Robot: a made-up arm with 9 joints. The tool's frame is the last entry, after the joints. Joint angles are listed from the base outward.
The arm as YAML. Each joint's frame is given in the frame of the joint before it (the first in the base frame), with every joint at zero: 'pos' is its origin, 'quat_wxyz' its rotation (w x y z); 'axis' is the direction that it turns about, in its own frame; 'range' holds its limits. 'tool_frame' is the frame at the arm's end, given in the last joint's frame.
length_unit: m
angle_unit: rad
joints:
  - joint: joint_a
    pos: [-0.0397, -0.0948, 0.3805]
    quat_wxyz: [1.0, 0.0, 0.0, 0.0]
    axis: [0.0, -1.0, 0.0]
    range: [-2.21, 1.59]
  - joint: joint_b
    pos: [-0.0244, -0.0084, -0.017]
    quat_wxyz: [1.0, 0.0, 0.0, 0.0]
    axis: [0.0, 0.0, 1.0]
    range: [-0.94, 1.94]
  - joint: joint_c
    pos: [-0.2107, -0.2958, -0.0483]
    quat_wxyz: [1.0, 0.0, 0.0, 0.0]
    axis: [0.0, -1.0, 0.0]
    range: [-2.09, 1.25]
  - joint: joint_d
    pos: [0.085, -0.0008, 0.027]
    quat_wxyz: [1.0, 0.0, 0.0, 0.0]
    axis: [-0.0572, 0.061, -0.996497]
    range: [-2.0, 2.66]
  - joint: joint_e
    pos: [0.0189, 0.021, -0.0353]
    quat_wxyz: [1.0, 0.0, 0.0, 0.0]
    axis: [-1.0, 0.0, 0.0]
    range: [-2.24, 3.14]
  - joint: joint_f
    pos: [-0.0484, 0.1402, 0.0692]
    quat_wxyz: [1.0, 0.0, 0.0, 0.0]
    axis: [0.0, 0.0, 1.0]
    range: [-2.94, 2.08]
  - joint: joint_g
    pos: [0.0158, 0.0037, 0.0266]
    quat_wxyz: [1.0, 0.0, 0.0, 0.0]
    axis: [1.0, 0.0, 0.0]
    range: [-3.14, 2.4]
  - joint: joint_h
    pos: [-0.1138, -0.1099, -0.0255]
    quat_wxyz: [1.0, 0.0, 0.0, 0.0]
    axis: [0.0, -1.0, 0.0]
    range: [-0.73, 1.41]
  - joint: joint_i
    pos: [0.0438, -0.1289, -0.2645]
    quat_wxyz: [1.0, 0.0, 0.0, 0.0]
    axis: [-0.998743, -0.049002, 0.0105]
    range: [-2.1, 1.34]
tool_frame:
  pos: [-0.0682, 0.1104, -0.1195]
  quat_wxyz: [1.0, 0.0, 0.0, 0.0]
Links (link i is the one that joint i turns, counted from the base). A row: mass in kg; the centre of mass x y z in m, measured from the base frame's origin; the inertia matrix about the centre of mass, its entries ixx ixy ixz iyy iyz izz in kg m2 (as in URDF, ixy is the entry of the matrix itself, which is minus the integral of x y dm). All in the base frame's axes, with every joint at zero. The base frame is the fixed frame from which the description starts. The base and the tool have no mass.
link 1: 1.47; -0.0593 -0.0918 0.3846; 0.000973 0 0 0.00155 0 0.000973
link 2: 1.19; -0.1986 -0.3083 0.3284; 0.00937 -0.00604 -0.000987 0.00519 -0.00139 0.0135
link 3: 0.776; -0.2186 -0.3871 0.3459; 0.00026 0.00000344 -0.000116 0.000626 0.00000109 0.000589
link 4: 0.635; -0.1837 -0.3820 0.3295; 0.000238 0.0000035 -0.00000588 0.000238 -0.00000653 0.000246
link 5: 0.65; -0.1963 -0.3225 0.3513; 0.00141 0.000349 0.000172 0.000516 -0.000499 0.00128
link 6: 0.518; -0.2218 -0.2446 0.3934; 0.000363 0 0 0.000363 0 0.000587
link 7: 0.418; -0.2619 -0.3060 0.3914; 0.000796 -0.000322 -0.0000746 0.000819 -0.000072 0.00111
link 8: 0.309; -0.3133 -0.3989 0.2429; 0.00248 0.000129 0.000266 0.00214 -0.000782 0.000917
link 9: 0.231; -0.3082 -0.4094 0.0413; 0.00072 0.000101 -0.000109 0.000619 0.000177 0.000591
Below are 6 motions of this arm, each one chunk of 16 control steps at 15 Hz.
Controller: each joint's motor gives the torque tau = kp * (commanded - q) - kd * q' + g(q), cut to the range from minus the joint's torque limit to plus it. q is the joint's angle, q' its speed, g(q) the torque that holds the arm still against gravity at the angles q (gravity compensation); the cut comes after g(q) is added. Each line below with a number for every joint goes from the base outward.
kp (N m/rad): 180 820 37 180 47 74 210 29 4.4
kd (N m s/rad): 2.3 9.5 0.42 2 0.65 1 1.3 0.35 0.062
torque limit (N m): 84 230 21 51 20 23 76 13 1.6
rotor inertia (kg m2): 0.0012 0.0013 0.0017 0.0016 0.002 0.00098 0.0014 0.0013 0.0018
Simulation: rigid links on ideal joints. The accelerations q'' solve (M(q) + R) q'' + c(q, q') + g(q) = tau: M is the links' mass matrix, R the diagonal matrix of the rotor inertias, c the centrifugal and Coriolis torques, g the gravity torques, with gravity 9.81 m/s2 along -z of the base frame. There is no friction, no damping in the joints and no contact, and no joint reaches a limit. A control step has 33 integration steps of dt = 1/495 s. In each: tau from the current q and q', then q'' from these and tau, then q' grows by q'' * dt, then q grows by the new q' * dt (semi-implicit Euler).
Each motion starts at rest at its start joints. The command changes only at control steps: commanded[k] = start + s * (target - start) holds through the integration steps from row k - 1 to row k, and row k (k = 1, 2, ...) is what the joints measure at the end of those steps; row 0 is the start. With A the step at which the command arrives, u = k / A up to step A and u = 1 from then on. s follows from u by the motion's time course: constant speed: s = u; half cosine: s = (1 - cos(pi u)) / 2; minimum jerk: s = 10 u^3 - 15 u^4 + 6 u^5; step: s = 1 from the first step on.
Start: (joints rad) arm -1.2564 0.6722 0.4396 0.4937 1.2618 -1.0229 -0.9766 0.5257 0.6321
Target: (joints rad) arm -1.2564 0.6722 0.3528 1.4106 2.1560 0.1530 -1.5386 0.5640 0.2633
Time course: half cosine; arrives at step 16
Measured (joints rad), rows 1 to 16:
1: -1.2557 0.6722 0.4425 0.5046 1.2707 -1.0132 -0.9833 0.5257 0.6225
2: -1.2544 0.6721 0.4458 0.5358 1.2986 -0.9817 -1.0026 0.5305 0.6119
3: -1.2543 0.6720 0.4403 0.5825 1.3436 -0.9258 -1.0319 0.5420 0.6081
4: -1.2547 0.6720 0.4296 0.6422 1.4031 -0.8492 -1.0694 0.5560 0.5932
5: -1.2536 0.6722 0.4229 0.7142 1.4756 -0.7580 -1.1140 0.5671 0.5712
6: -1.2516 0.6723 0.4191 0.7940 1.5564 -0.6556 -1.1631 0.5725 0.5476
7: -1.2499 0.6727 0.4137 0.8792 1.6423 -0.5433 -1.2148 0.5778 0.5189
8: -1.2488 0.6732 0.4049 0.9674 1.7311 -0.4247 -1.2676 0.5865 0.4894
9: -1.2487 0.6737 0.3925 1.0553 1.8197 -0.3062 -1.3197 0.5945 0.4573
10: -1.2497 0.6738 0.3777 1.1393 1.9039 -0.1942 -1.3699 0.5983 0.4196
11: -1.2516 0.6736 0.3632 1.2168 1.9800 -0.0925 -1.4167 0.5991 0.3817
12: -1.2536 0.6731 0.3511 1.2849 2.0457 -0.0041 -1.4584 0.5990 0.3472
13: -1.2555 0.6725 0.3423 1.3405 2.0991 0.0675 -1.4928 0.5973 0.3161
14: -1.2570 0.6721 0.3365 1.3812 2.1383 0.1191 -1.5185 0.5925 0.2907
15: -1.2582 0.6719 0.3340 1.4053 2.1615 0.1491 -1.5344 0.5853 0.2742
16: -1.2590 0.6718 0.3348 1.4122 2.1673 0.1570 -1.5397 0.5772 0.2667

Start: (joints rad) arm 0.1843 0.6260 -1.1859 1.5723 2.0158 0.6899 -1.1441 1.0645 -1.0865
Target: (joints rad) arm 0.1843 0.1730 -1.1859 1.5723 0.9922 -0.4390 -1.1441 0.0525 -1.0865
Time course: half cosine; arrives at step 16
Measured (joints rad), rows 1 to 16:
1: 0.1829 0.6207 -1.1874 1.5720 2.0042 0.6780 -1.1439 1.0509 -1.0801
2: 0.1793 0.6054 -1.1891 1.5707 1.9702 0.6429 -1.1437 1.0151 -1.0779
3: 0.1762 0.5823 -1.1891 1.5691 1.9181 0.5876 -1.1433 0.9623 -1.0857
4: 0.1750 0.5528 -1.1872 1.5682 1.8500 0.5153 -1.1424 0.8935 -1.0866
5: 0.1746 0.5174 -1.1833 1.5672 1.7678 0.4275 -1.1410 0.8104 -1.0865
6: 0.1750 0.4778 -1.1800 1.5662 1.6758 0.3278 -1.1392 0.7167 -1.0909
7: 0.1761 0.4353 -1.1795 1.5655 1.5775 0.2204 -1.1374 0.6171 -1.0916
8: 0.1779 0.3912 -1.1818 1.5649 1.4766 0.1091 -1.1362 0.5154 -1.0897
9: 0.1801 0.3471 -1.1851 1.5640 1.3771 -0.0018 -1.1360 0.4155 -1.0884
10: 0.1819 0.3047 -1.1872 1.5634 1.2833 -0.1078 -1.1364 0.3213 -1.0868
11: 0.1831 0.2661 -1.1873 1.5636 1.1985 -0.2044 -1.1377 0.2365 -1.0853
12: 0.1835 0.2326 -1.1863 1.5651 1.1253 -0.2881 -1.1396 0.1642 -1.0849
13: 0.1835 0.2055 -1.1858 1.5671 1.0662 -0.3560 -1.1417 0.1072 -1.0852
14: 0.1834 0.1859 -1.1867 1.5690 1.0235 -0.4053 -1.1431 0.0679 -1.0860
15: 0.1832 0.1747 -1.1883 1.5706 0.9988 -0.4342 -1.1439 0.0476 -1.0864
16: 0.1831 0.1722 -1.1895 1.5719 0.9929 -0.4417 -1.1443 0.0470 -1.0857

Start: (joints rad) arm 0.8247 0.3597 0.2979 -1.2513 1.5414 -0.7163 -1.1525 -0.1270 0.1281
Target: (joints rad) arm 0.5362 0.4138 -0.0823 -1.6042 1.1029 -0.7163 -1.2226 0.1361 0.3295
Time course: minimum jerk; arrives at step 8
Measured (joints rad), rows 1 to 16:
1: 0.8205 0.3608 0.2959 -1.2577 1.5363 -0.7174 -1.1530 -0.1248 0.1341
2: 0.7971 0.3671 0.2757 -1.2927 1.5037 -0.7220 -1.1561 -0.1112 0.1624
3: 0.7469 0.3779 0.2034 -1.3588 1.4228 -0.7236 -1.1650 -0.0735 0.2094
4: 0.6726 0.3870 0.0838 -1.4360 1.2980 -0.7132 -1.1825 -0.0004 0.2806
5: 0.5954 0.3955 -0.0364 -1.5101 1.1639 -0.6952 -1.1994 0.0894 0.3500
6: 0.5470 0.4096 -0.1099 -1.5765 1.0722 -0.6874 -1.2053 0.1454 0.3393
7: 0.5334 0.4199 -0.1199 -1.6130 1.0572 -0.7002 -1.2101 0.1449 0.2940
8: 0.5360 0.4152 -0.0855 -1.6068 1.0976 -0.7181 -1.2218 0.1285 0.3215
9: 0.5396 0.4093 -0.0547 -1.5956 1.1329 -0.7261 -1.2291 0.1268 0.3604
10: 0.5405 0.4130 -0.0627 -1.6022 1.1240 -0.7219 -1.2243 0.1304 0.3439
11: 0.5357 0.4165 -0.0930 -1.6089 1.0919 -0.7135 -1.2193 0.1369 0.3160
12: 0.5313 0.4141 -0.1035 -1.6054 1.0810 -0.7095 -1.2210 0.1449 0.3193
13: 0.5345 0.4125 -0.0858 -1.6022 1.0987 -0.7132 -1.2237 0.1428 0.3345
14: 0.5394 0.4137 -0.0686 -1.6035 1.1164 -0.7200 -1.2237 0.1314 0.3372
15: 0.5389 0.4143 -0.0722 -1.6048 1.1139 -0.7218 -1.2227 0.1265 0.3294
16: 0.5351 0.4136 -0.0863 -1.6042 1.0997 -0.7164 -1.2224 0.1353 0.3270

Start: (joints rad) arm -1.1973 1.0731 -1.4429 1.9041 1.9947 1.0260 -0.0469 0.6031 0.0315
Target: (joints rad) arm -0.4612 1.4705 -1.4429 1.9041 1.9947 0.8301 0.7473 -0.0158 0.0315
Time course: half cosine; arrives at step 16
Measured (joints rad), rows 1 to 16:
1: -1.1901 1.0766 -1.4449 1.9045 1.9943 1.0250 -0.0390 0.5977 0.0302
2: -1.1647 1.0890 -1.4458 1.9060 1.9951 1.0203 -0.0154 0.5737 0.0291
3: -1.1225 1.1103 -1.4408 1.9081 1.9966 1.0107 0.0223 0.5315 0.0318
4: -1.0712 1.1366 -1.4357 1.9096 1.9953 0.9986 0.0722 0.4857 0.0331
5: -1.0128 1.1669 -1.4344 1.9105 1.9926 0.9846 0.1326 0.4373 0.0314
6: -0.9460 1.2019 -1.4334 1.9115 1.9914 0.9676 0.2012 0.3787 0.0339
7: -0.8734 1.2399 -1.4323 1.9126 1.9905 0.9487 0.2759 0.3153 0.0373
8: -0.8000 1.2788 -1.4321 1.9133 1.9880 0.9292 0.3536 0.2555 0.0367
9: -0.7288 1.3174 -1.4320 1.9134 1.9852 0.9093 0.4314 0.1988 0.0358
10: -0.6609 1.3546 -1.4322 1.9132 1.9840 0.8899 0.5064 0.1449 0.0358
11: -0.5987 1.3888 -1.4338 1.9127 1.9844 0.8721 0.5754 0.0960 0.0344
12: -0.5456 1.4183 -1.4361 1.9117 1.9859 0.8567 0.6355 0.0544 0.0323
13: -0.5036 1.4421 -1.4378 1.9103 1.9878 0.8444 0.6844 0.0210 0.0307
14: -0.4739 1.4594 -1.4387 1.9087 1.9897 0.8357 0.7202 -0.0027 0.0289
15: -0.4575 1.4695 -1.4397 1.9069 1.9919 0.8309 0.7416 -0.0157 0.0276
16: -0.4556 1.4719 -1.4411 1.9050 1.9946 0.8299 0.7479 -0.0175 0.0278

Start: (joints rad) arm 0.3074 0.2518 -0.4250 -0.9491 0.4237 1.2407 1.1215 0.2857 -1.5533
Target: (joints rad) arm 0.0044 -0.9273 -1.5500 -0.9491 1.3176 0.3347 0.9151 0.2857 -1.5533
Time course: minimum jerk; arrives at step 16
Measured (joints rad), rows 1 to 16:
1: 0.3068 0.2484 -0.4273 -0.9489 0.4280 1.2387 1.1212 0.2852 -1.5547
2: 0.3027 0.2282 -0.4423 -0.9476 0.4512 1.2255 1.1194 0.2844 -1.5609
3: 0.2918 0.1829 -0.4811 -0.9449 0.4927 1.1935 1.1143 0.2893 -1.5657
4: 0.2729 0.1107 -0.5522 -0.9418 0.5503 1.1407 1.1057 0.2955 -1.5644
5: 0.2471 0.0130 -0.6499 -0.9390 0.6251 1.0680 1.0928 0.3015 -1.5576
6: 0.2166 -0.1058 -0.7660 -0.9370 0.7154 0.9791 1.0755 0.3064 -1.5541
7: 0.1831 -0.2387 -0.8945 -0.9363 0.8160 0.8787 1.0547 0.3092 -1.5530
8: 0.1471 -0.3779 -1.0290 -0.9366 0.9192 0.7728 1.0320 0.3102 -1.5499
9: 0.1099 -0.5148 -1.1623 -0.9379 1.0175 0.6677 1.0086 0.3095 -1.5452
10: 0.0736 -0.6408 -1.2861 -0.9396 1.1055 0.5701 0.9859 0.3069 -1.5407
11: 0.0416 -0.7484 -1.3921 -0.9416 1.1793 0.4857 0.9651 0.3029 -1.5375
12: 0.0173 -0.8319 -1.4741 -0.9435 1.2365 0.4189 0.9474 0.2986 -1.5362
13: 0.0029 -0.8886 -1.5281 -0.9453 1.2767 0.3721 0.9333 0.2946 -1.5367
14: -0.0020 -0.9192 -1.5542 -0.9470 1.3010 0.3452 0.9234 0.2910 -1.5394
15: -0.0001 -0.9286 -1.5578 -0.9484 1.3125 0.3351 0.9176 0.2879 -1.5448
16: 0.0047 -0.9271 -1.5495 -0.9492 1.3175 0.3347 0.9150 0.2857 -1.5529

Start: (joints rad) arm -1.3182 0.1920 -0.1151 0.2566 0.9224 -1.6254 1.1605 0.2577 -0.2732
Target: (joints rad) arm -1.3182 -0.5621 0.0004 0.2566 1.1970 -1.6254 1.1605 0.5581 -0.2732
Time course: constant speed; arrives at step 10
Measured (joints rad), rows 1 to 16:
1: -1.3125 0.1016 -0.0766 0.2537 0.9457 -1.6295 1.1632 0.2775 -0.2613
2: -1.3310 0.0227 -0.0818 0.2550 0.9769 -1.6369 1.1557 0.3565 -0.2625
3: -1.3250 -0.0517 -0.1000 0.2548 1.0216 -1.6334 1.1555 0.3737 -0.2659
4: -1.3164 -0.1265 -0.0908 0.2540 1.0378 -1.6281 1.1569 0.3814 -0.2614
5: -1.3190 -0.2022 -0.0574 0.2533 1.0531 -1.6295 1.1577 0.4178 -0.2722
6: -1.3227 -0.2777 -0.0327 0.2543 1.0874 -1.6337 1.1574 0.4621 -0.2669
7: -1.3220 -0.3534 -0.0320 0.2548 1.1211 -1.6334 1.1559 0.4923 -0.2559
8: -1.3197 -0.4292 -0.0356 0.2540 1.1454 -1.6300 1.1550 0.5133 -0.2664
9: -1.3180 -0.5046 -0.0225 0.2538 1.1694 -1.6291 1.1552 0.5409 -0.2725
10: -1.3188 -0.5797 0.0008 0.2545 1.1978 -1.6309 1.1555 0.5755 -0.2644
11: -1.3332 -0.5619 -0.0198 0.2570 1.2089 -1.6296 1.1577 0.5865 -0.2748
12: -1.3214 -0.5600 0.0128 0.2560 1.2059 -1.6232 1.1632 0.5422 -0.2650
13: -1.3075 -0.5622 0.0123 0.2576 1.1788 -1.6255 1.1612 0.5552 -0.2720
14: -1.3136 -0.5618 -0.0067 0.2563 1.1970 -1.6241 1.1606 0.5536 -0.2875
15: -1.3227 -0.5627 -0.0125 0.2562 1.2054 -1.6249 1.1591 0.5593 -0.2665
16: -1.3224 -0.5626 0.0030 0.2568 1.1981 -1.6269 1.1601 0.5649 -0.2682

